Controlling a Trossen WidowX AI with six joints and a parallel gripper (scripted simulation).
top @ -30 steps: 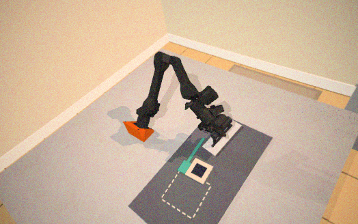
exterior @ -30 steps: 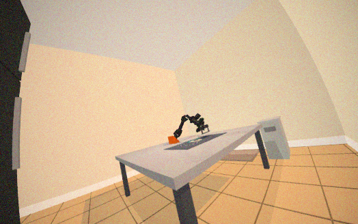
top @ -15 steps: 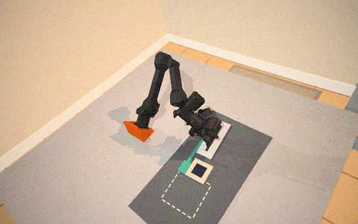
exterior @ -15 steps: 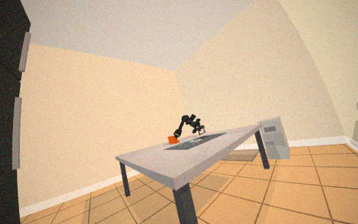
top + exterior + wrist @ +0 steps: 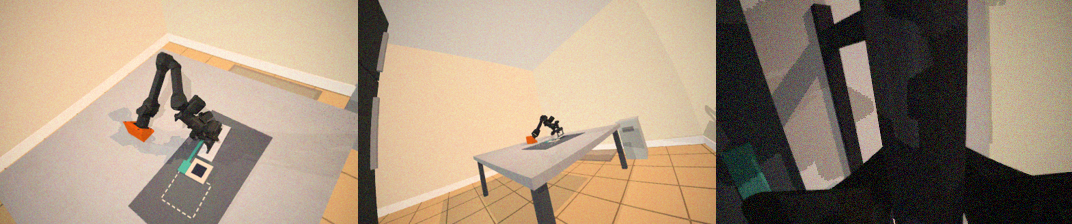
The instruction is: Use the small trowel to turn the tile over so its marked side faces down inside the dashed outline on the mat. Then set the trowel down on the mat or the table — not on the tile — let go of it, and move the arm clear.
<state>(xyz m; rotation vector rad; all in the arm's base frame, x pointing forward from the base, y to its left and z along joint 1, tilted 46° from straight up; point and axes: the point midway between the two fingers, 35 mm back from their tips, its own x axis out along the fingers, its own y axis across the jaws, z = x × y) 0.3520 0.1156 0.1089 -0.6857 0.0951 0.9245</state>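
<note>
Right now the tan tile is 10 mm ahead of my gripper tip, 140 mm to the right of it and 70 mm below it. The rest, counted from my gripper tip: dark mat (20 mm ahead, 120 mm to the right, 90 mm below); teal trowel (60 mm behind, 120 mm to the right, 70 mm below).
</note>
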